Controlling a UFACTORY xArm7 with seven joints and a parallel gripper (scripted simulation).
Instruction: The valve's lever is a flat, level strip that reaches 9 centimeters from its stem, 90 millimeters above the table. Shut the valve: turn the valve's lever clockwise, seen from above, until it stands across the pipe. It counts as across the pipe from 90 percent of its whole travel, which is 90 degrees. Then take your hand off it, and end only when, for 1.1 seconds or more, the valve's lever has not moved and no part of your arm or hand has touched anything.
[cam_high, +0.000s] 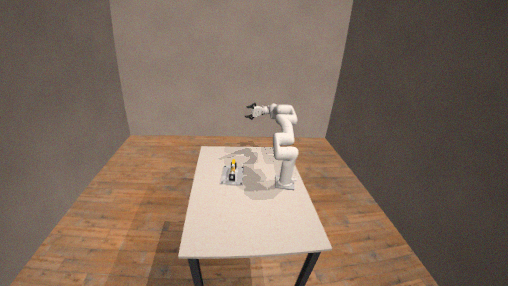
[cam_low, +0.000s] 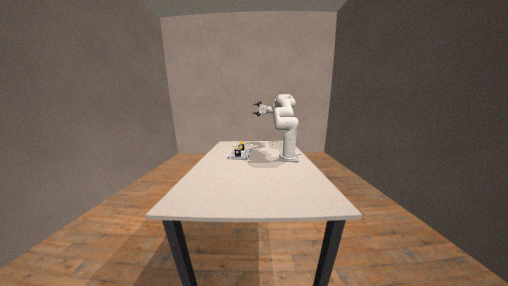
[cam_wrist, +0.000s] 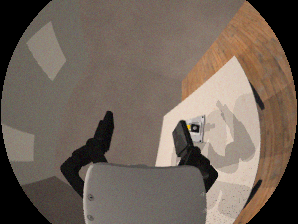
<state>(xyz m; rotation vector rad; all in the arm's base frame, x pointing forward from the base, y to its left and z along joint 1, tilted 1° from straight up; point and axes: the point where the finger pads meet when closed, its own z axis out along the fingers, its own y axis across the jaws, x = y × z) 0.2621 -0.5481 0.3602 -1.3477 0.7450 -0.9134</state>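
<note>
My hand is 39 cm to the right of the yellow lever, 29 cm above it and 13 cm short of it.
</note>
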